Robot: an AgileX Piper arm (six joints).
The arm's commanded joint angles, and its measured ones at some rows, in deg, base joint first. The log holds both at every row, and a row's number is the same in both.
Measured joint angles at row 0: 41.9 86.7 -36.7 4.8 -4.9 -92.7
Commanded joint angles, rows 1 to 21: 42.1 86.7 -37.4 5.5 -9.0 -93.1; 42.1 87.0 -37.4 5.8 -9.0 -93.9; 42.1 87.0 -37.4 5.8 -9.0 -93.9; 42.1 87.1 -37.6 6.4 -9.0 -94.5; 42.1 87.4 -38.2 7.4 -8.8 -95.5; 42.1 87.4 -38.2 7.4 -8.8 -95.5; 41.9 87.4 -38.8 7.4 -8.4 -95.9; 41.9 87.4 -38.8 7.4 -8.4 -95.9; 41.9 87.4 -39.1 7.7 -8.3 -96.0; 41.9 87.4 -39.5 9.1 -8.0 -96.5; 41.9 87.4 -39.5 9.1 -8.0 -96.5; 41.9 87.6 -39.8 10.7 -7.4 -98.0; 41.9 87.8 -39.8 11.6 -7.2 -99.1; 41.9 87.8 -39.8 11.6 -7.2 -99.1; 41.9 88.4 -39.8 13.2 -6.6 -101.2; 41.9 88.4 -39.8 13.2 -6.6 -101.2; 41.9 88.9 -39.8 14.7 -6.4 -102.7; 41.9 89.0 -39.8 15.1 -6.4 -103.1; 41.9 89.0 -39.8 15.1 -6.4 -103.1; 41.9 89.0 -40.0 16.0 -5.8 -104.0; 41.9 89.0 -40.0 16.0 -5.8 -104.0
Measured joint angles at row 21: 41.9 89.6 -38.7 14.1 -3.1 -102.1
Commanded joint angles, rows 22 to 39: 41.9 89.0 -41.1 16.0 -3.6 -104.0; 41.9 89.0 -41.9 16.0 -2.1 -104.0; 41.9 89.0 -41.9 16.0 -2.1 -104.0; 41.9 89.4 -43.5 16.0 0.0 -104.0; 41.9 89.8 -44.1 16.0 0.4 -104.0; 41.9 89.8 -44.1 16.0 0.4 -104.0; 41.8 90.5 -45.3 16.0 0.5 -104.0; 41.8 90.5 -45.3 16.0 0.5 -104.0; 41.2 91.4 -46.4 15.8 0.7 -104.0; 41.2 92.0 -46.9 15.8 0.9 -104.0; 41.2 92.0 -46.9 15.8 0.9 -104.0; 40.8 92.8 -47.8 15.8 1.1 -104.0; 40.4 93.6 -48.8 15.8 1.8 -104.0; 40.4 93.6 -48.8 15.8 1.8 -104.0; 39.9 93.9 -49.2 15.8 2.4 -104.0; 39.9 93.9 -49.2 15.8 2.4 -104.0; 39.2 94.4 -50.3 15.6 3.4 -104.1; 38.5 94.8 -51.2 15.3 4.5 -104.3
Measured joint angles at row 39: 39.5 95.0 -49.2 15.2 6.2 -103.5
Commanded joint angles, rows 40 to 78: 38.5 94.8 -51.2 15.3 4.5 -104.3; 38.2 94.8 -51.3 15.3 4.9 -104.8; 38.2 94.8 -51.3 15.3 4.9 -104.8; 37.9 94.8 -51.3 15.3 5.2 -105.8; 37.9 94.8 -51.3 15.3 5.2 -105.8; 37.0 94.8 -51.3 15.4 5.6 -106.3; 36.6 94.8 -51.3 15.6 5.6 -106.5; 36.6 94.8 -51.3 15.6 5.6 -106.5; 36.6 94.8 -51.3 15.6 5.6 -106.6; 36.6 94.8 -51.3 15.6 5.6 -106.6; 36.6 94.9 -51.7 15.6 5.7 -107.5; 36.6 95.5 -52.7 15.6 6.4 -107.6; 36.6 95.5 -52.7 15.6 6.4 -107.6; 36.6 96.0 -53.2 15.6 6.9 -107.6; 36.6 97.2 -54.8 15.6 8.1 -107.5; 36.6 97.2 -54.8 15.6 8.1 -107.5; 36.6 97.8 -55.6 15.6 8.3 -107.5; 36.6 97.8 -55.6 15.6 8.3 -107.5; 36.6 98.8 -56.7 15.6 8.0 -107.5; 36.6 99.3 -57.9 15.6 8.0 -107.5; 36.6 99.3 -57.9 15.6 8.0 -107.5; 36.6 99.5 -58.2 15.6 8.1 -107.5; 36.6 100.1 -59.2 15.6 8.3 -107.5; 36.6 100.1 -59.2 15.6 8.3 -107.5; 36.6 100.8 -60.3 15.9 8.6 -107.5; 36.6 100.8 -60.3 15.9 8.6 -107.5; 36.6 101.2 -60.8 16.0 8.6 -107.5; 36.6 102.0 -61.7 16.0 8.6 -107.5; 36.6 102.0 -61.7 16.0 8.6 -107.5; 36.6 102.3 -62.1 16.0 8.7 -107.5; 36.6 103.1 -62.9 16.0 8.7 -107.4; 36.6 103.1 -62.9 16.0 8.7 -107.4; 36.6 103.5 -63.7 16.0 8.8 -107.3; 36.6 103.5 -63.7 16.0 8.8 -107.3; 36.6 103.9 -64.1 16.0 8.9 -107.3; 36.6 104.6 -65.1 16.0 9.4 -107.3; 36.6 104.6 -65.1 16.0 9.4 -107.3; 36.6 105.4 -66.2 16.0 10.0 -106.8; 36.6 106.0 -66.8 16.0 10.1 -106.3
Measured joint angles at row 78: 36.7 105.7 -64.7 15.0 12.6 -106.9
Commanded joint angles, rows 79 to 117: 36.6 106.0 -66.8 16.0 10.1 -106.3; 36.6 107.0 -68.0 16.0 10.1 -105.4; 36.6 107.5 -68.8 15.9 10.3 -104.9; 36.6 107.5 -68.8 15.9 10.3 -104.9; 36.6 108.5 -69.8 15.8 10.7 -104.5; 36.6 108.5 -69.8 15.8 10.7 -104.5; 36.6 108.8 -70.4 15.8 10.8 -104.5; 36.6 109.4 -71.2 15.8 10.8 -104.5; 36.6 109.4 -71.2 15.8 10.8 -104.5; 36.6 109.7 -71.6 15.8 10.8 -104.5; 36.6 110.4 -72.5 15.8 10.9 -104.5; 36.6 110.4 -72.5 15.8 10.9 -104.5; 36.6 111.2 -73.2 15.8 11.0 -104.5; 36.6 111.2 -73.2 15.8 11.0 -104.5; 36.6 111.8 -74.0 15.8 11.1 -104.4; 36.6 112.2 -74.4 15.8 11.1 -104.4; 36.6 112.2 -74.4 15.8 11.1 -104.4; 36.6 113.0 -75.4 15.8 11.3 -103.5; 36.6 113.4 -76.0 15.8 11.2 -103.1; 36.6 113.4 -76.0 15.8 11.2 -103.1; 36.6 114.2 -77.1 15.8 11.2 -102.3; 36.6 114.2 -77.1 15.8 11.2 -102.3; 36.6 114.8 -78.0 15.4 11.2 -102.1; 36.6 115.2 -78.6 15.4 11.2 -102.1; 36.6 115.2 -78.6 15.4 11.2 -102.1; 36.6 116.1 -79.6 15.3 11.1 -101.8; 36.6 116.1 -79.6 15.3 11.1 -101.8; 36.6 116.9 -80.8 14.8 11.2 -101.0; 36.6 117.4 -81.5 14.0 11.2 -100.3; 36.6 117.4 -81.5 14.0 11.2 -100.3; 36.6 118.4 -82.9 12.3 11.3 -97.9; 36.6 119.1 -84.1 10.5 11.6 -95.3; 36.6 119.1 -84.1 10.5 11.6 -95.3; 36.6 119.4 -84.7 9.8 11.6 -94.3; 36.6 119.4 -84.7 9.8 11.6 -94.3; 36.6 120.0 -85.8 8.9 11.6 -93.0; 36.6 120.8 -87.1 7.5 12.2 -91.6; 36.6 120.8 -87.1 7.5 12.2 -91.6; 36.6 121.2 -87.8 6.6 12.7 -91.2
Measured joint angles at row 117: 36.7 121.2 -85.1 8.3 15.0 -93.4
